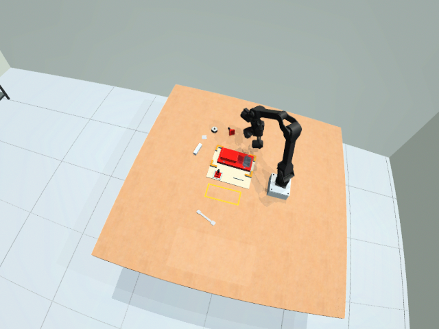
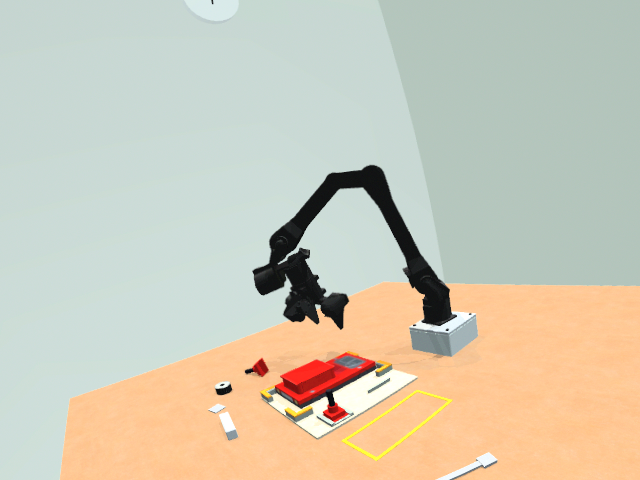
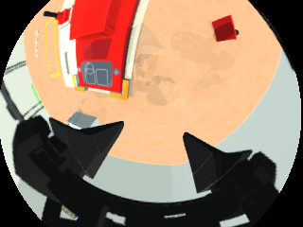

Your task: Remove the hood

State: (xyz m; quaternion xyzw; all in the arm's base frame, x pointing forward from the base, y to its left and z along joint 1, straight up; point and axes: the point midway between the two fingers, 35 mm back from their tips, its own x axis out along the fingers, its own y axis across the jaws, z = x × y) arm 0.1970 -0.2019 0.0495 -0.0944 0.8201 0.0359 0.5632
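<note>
Now: gripper tip 140 mm to the right of the red hood, 140 mm short of it and 40 mm above it. From my gripper tip the other things lie so: black wheel 300 mm ahead, 70 mm below, 30 mm to the right; white square 340 mm ahead, 80 mm below, 50 mm to the left; cream base plate 170 mm to the left, 120 mm ahead, 70 mm below.
</note>
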